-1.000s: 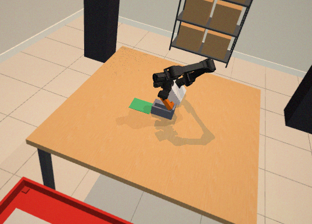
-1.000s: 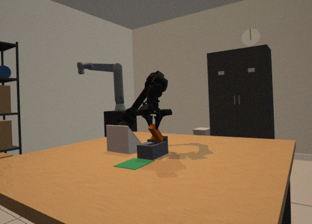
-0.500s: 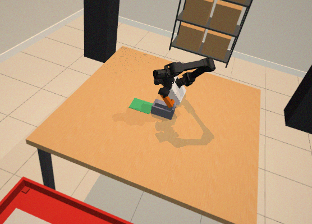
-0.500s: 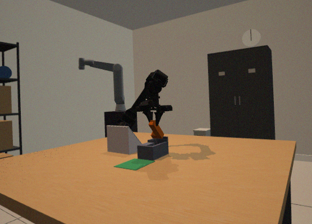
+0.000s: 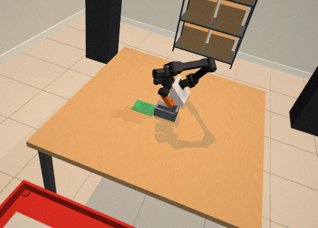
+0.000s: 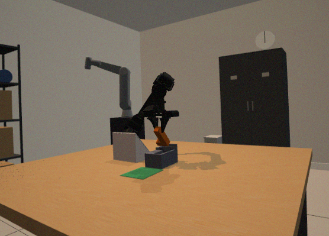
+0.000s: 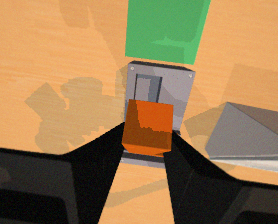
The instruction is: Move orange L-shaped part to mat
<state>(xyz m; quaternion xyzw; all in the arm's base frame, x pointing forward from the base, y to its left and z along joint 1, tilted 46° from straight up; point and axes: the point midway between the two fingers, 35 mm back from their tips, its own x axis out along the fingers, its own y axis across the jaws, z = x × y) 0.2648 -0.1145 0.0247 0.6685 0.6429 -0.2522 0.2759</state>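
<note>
Right now the green mat is 10 mm behind my gripper tip, 120 mm to the right of it and 170 mm below it. From my gripper tip the other things lie so: orange L-shaped part 20 mm behind, 30 mm to the left, 30 mm below.
</note>
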